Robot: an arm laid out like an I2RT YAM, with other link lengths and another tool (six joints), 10 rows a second.
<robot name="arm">
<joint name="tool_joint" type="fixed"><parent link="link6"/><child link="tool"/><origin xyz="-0.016 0.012 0.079" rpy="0 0.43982 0.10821"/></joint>
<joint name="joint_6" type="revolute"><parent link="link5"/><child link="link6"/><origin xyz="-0.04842 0 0.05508" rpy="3.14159 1.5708 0"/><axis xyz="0 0 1"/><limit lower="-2.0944" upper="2.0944"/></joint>
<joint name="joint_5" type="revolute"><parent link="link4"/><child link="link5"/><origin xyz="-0.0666 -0.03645 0.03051" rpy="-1.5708 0 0"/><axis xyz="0 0 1"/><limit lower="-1.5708" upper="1.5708"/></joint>
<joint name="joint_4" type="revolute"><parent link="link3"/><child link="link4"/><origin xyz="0.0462 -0.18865 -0.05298" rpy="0 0 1.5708"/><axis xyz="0 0 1"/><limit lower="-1.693" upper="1.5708"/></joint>
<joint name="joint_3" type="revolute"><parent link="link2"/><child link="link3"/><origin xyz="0 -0.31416 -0.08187" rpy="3.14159 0 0"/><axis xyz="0 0 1"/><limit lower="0" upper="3.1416"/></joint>
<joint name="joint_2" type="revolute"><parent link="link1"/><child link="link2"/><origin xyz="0.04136 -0.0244 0.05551" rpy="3.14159 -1.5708 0"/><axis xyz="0 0 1"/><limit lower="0" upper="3.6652"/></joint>
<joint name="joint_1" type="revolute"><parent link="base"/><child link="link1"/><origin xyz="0 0 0.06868" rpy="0 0 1.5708"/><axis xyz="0 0 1"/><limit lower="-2.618" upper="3.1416"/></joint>
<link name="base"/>
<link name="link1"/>
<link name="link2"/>
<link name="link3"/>
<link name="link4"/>
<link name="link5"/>
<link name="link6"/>
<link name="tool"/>
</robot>
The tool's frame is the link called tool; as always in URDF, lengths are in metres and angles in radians.
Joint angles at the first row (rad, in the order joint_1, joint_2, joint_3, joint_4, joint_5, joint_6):
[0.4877, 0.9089, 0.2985, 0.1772, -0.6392, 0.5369]
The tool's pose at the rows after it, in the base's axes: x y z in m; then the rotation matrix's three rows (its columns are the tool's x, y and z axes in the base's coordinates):
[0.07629 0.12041 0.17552], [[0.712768 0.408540 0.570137], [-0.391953 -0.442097 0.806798], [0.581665 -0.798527 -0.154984]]
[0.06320 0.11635 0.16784], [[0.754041 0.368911 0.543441], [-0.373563 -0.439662 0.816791], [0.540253 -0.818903 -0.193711]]
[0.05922 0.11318 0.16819], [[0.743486 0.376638 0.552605], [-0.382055 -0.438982 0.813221], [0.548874 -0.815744 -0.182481]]
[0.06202 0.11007 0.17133], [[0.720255 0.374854 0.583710], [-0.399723 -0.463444 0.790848], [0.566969 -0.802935 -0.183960]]
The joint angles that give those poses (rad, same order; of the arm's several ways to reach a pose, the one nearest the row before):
[0.5259, 0.9031, 0.2516, 0.1024, -0.7330, 0.5511]
[0.5265, 0.8787, 0.2325, 0.0512, -0.7624, 0.5647]
[0.5267, 0.8326, 0.2333, 0.0205, -0.7539, 0.5675]
[0.5202, 0.8055, 0.2600, -0.0273, -0.7189, 0.5648]

